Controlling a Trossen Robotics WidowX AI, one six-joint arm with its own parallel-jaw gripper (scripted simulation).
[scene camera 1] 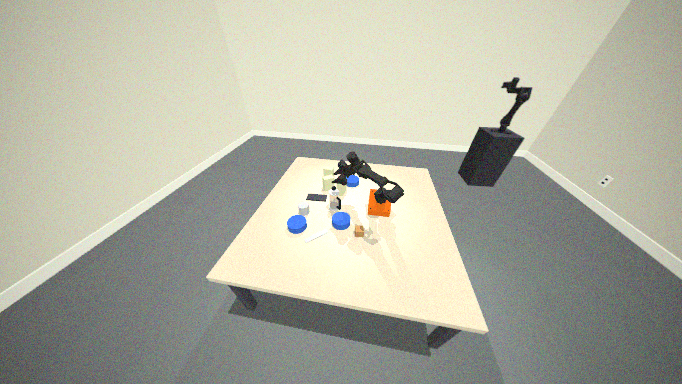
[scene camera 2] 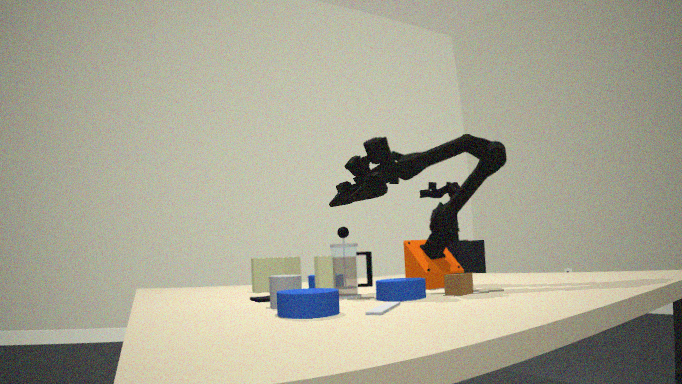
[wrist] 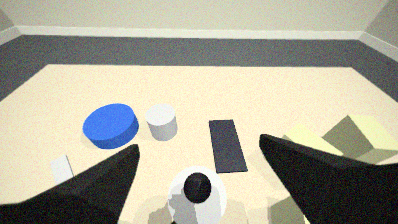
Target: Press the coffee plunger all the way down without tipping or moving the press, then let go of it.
Labels:
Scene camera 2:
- my gripper: 338, 203
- glass coffee press: 344, 261

